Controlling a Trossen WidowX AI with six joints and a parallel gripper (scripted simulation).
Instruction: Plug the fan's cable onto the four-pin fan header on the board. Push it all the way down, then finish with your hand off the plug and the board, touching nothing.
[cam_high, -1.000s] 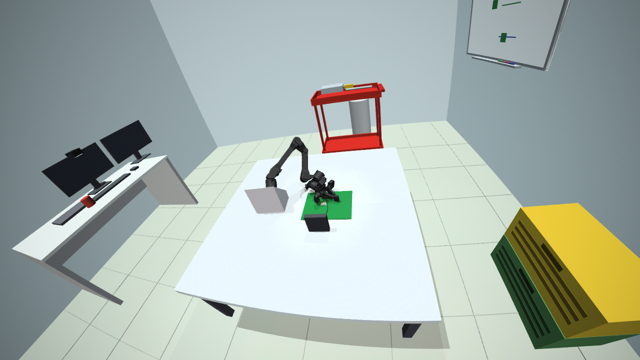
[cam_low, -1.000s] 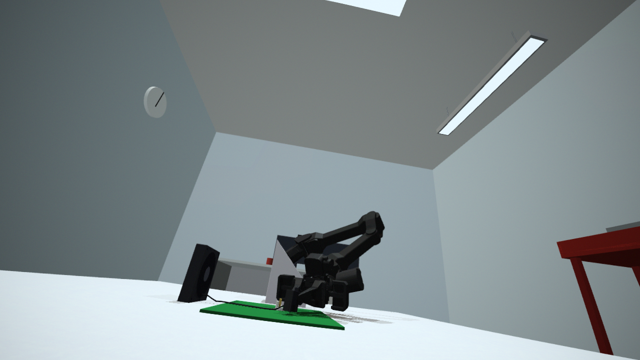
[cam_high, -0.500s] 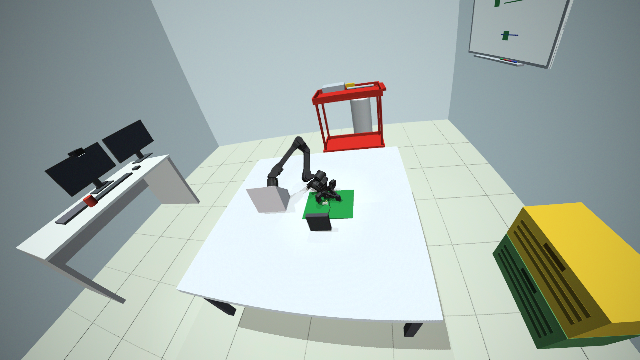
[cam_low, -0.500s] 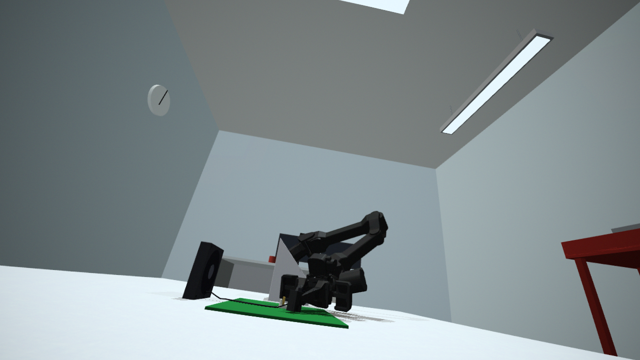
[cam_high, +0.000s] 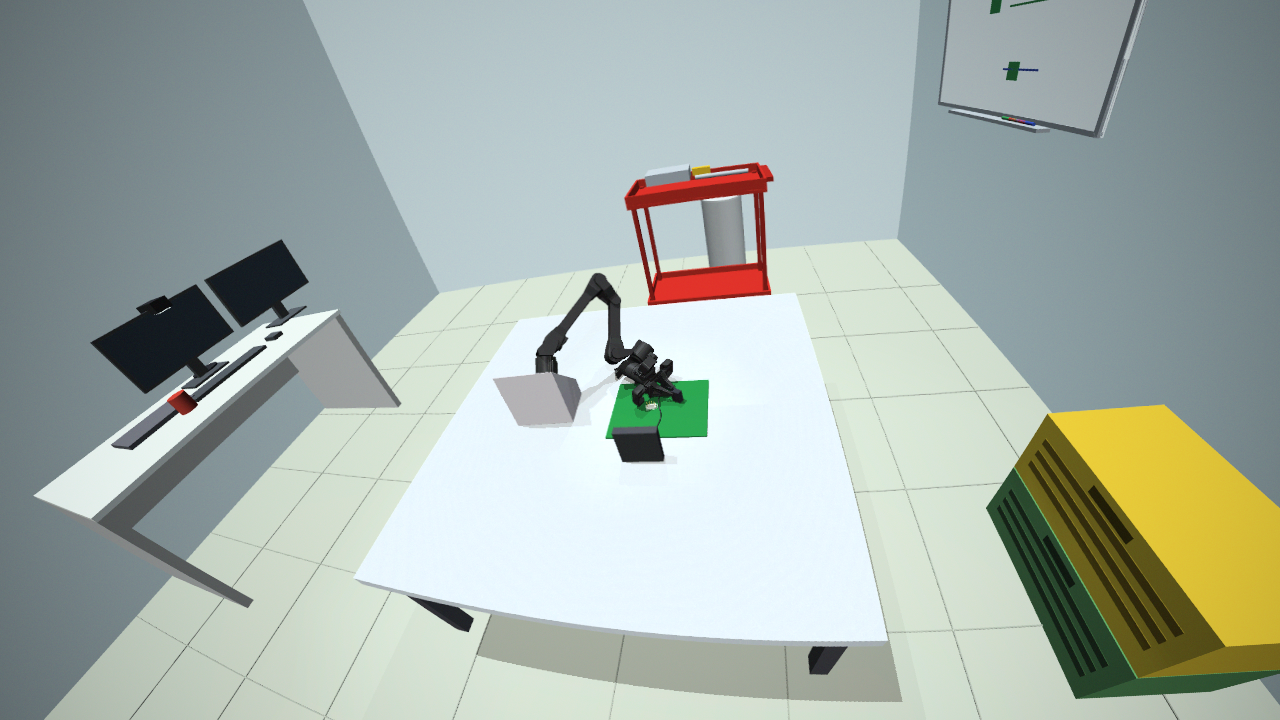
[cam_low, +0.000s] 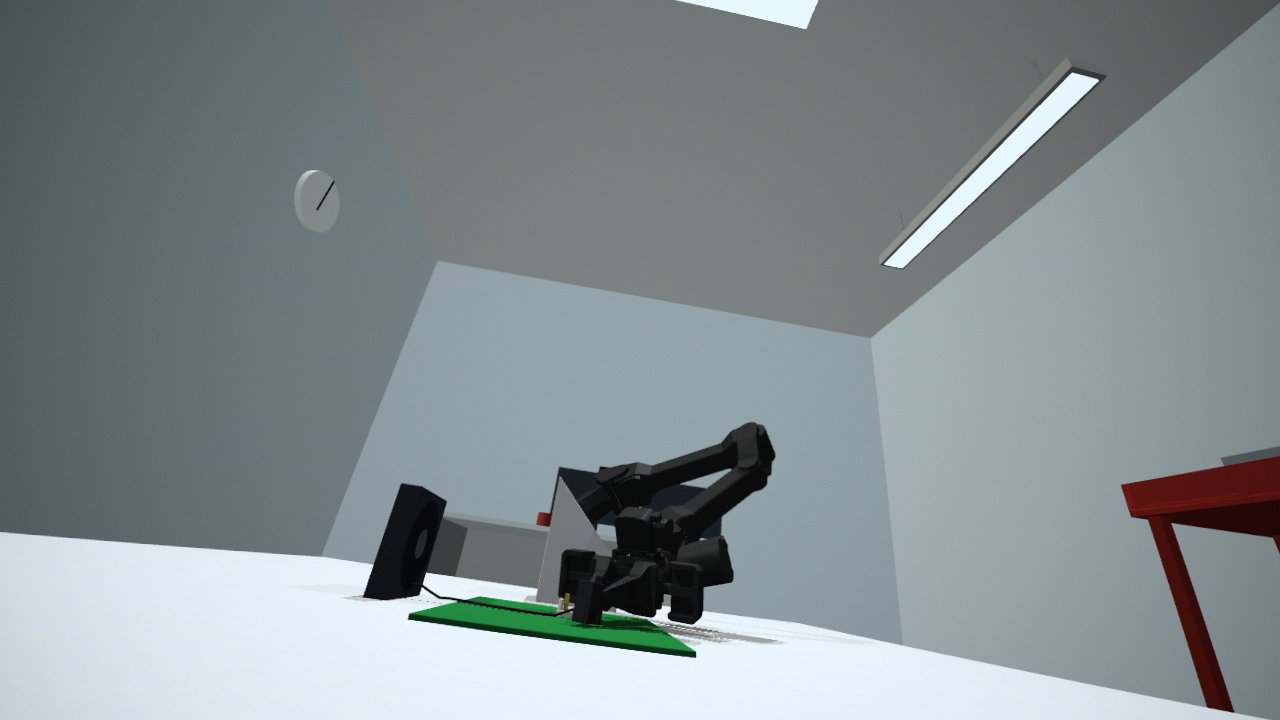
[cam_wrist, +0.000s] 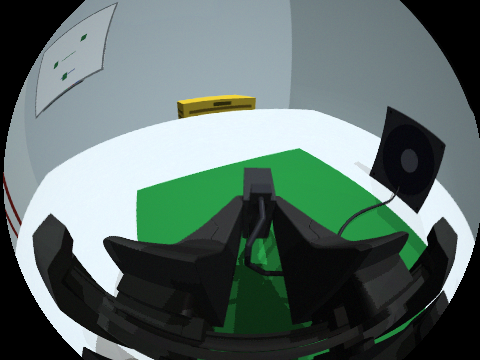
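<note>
My gripper tip is 1 cm short of the black plug and 1 cm above it. Also, from my gripper tip: black fan (23 cm to the right, 6 cm behind, 3 cm above); green board (5 cm below, 5 cm behind, 4 cm to the right); four-pin header (7 cm behind, 3 cm to the right, 3 cm below).
</note>
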